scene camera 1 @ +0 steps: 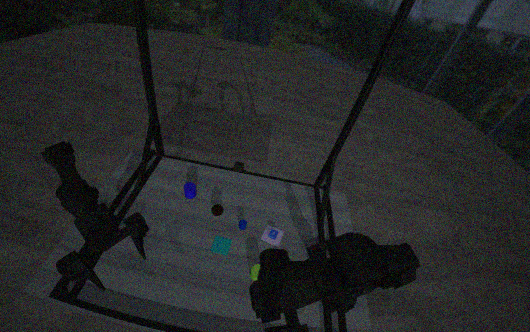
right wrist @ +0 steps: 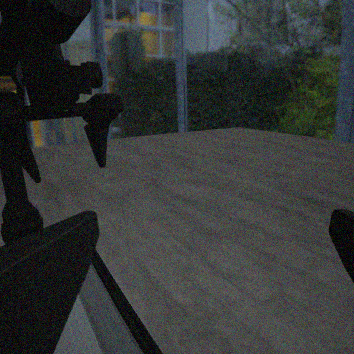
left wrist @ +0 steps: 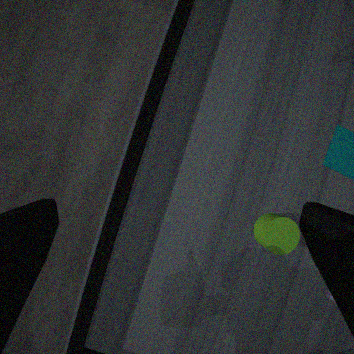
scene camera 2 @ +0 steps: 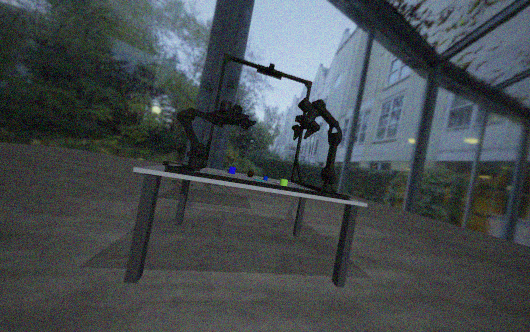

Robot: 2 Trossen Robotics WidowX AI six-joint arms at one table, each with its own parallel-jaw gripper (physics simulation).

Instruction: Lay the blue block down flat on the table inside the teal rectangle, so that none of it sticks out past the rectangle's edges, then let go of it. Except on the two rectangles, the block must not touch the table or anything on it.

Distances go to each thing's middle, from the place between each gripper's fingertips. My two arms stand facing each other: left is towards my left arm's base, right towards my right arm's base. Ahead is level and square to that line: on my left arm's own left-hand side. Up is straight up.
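When I look at the green cylinder (left wrist: 279, 234), I find my left gripper 160 mm past it and 270 mm above it.
Counting from my right hand instead, I see that the green cylinder is 28 cm to the left of that hand, 20 cm behind it and 32 cm below it.
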